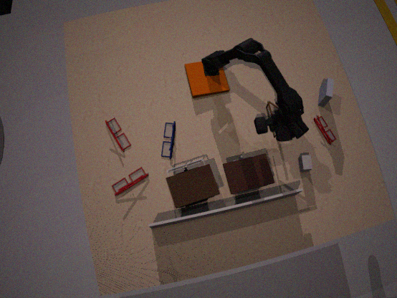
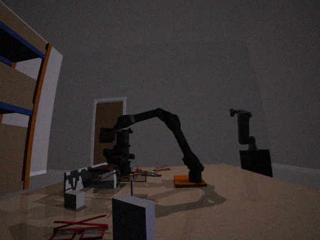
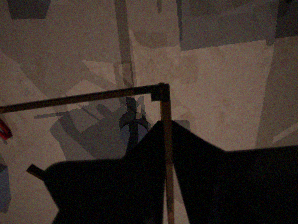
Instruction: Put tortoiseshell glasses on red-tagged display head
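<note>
My gripper tip is now 60 mm past the post, 40 mm to the right of it and 60 mm above it. From my gripper tip the other things lie so: wall (290 mm ahead, 240 mm to the right, 30 mm below).
</note>
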